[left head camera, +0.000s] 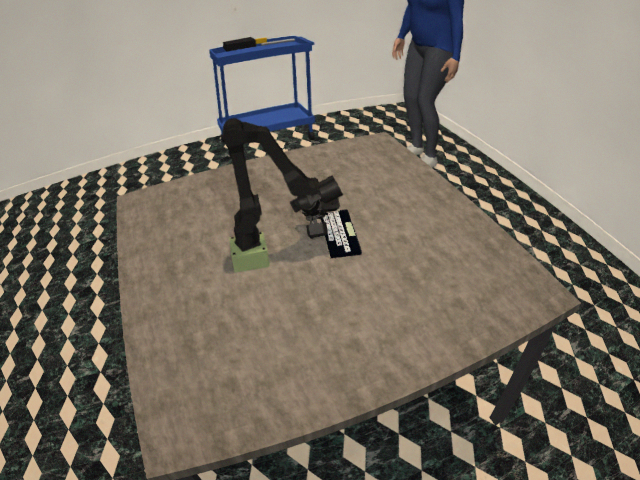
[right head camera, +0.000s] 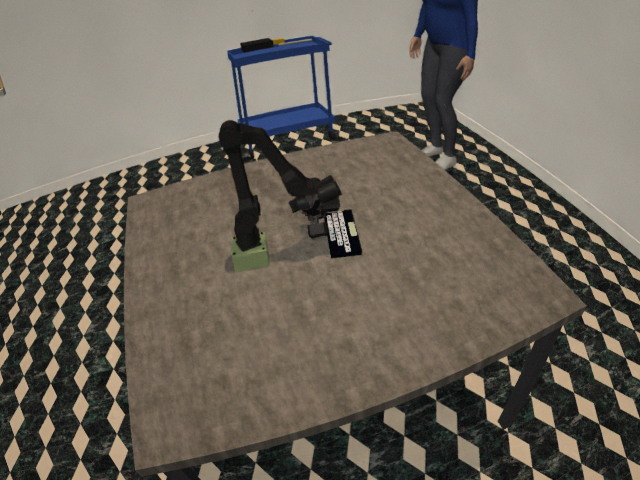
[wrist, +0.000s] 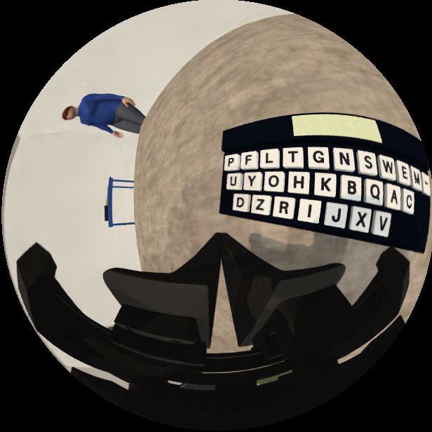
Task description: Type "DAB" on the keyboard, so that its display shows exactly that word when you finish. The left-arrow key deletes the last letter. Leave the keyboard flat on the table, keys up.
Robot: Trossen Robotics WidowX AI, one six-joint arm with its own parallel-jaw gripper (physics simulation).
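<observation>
The dark keyboard (left head camera: 343, 251) (right head camera: 344, 251) (wrist: 407, 240) lies flat on the table with its white keys up. Its pale display (wrist: 336, 127) shows no letters that I can make out. In the wrist view, the D key (wrist: 240, 202) is at the left of the bottom row, the B key (wrist: 352, 188) is in the middle row, and the A key (wrist: 394, 197) is farther right. The left-arrow key (wrist: 426, 184) shows partly at the right edge. My gripper (wrist: 220, 237) is shut and empty; its tips appear just below and left of the D key. The fingertips are hard to make out in the head views.
The arm stands on a green base block (left head camera: 251, 260) (right head camera: 251, 259) on the brown table (left head camera: 310, 335) (right head camera: 310, 335). Beyond the table's far edge are a blue cart (left head camera: 268, 50) (right head camera: 284, 50) and a person in a blue top (left head camera: 434, 25) (right head camera: 449, 25).
</observation>
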